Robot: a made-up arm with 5 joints.
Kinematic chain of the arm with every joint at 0, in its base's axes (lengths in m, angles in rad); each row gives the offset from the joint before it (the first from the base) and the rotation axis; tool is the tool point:
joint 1: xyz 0 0 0.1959 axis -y
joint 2: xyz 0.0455 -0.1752 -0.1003 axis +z
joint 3: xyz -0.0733 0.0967 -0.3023 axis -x
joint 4: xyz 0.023 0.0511 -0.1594 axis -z
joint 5: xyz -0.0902 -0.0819 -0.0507 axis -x
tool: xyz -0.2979 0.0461 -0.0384
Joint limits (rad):
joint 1: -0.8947..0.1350
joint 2: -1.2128..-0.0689
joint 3: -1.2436..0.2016
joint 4: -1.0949..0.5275
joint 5: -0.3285..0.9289
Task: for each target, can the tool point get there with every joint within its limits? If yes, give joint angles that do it. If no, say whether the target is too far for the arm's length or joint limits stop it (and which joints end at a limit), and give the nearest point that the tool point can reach.
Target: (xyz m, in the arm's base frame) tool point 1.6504 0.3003 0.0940
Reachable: no: too far | nearest point 0.3517 0.3539 -0.1455 | short by 1.322 m
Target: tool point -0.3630 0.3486 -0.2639
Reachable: yes | joints -0.5691 -0.7847 -0.8038 0.0852 0.7597
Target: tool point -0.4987 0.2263 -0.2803
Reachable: yes | joints -0.5659 -0.8598 0.0722 0.0841 0.4907
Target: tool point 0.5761 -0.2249 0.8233
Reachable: no: joint limits stop it (at a limit: joint 1, joint 2, joint 3, joint 4, joint 5) | nearest point 0.3024 0.3342 -0.0303 | short by 1.056 m
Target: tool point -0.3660 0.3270 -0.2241
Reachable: yes | joints -0.4603 -0.5945 -1.0365 -0.0464 0.1290
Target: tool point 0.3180 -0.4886 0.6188
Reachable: no: joint limits stop it (at a limit: joint 1, joint 2, joint 3, joint 4, joint 5) | nearest point 0.3024 0.3342 -0.0303 | short by 1.048 m
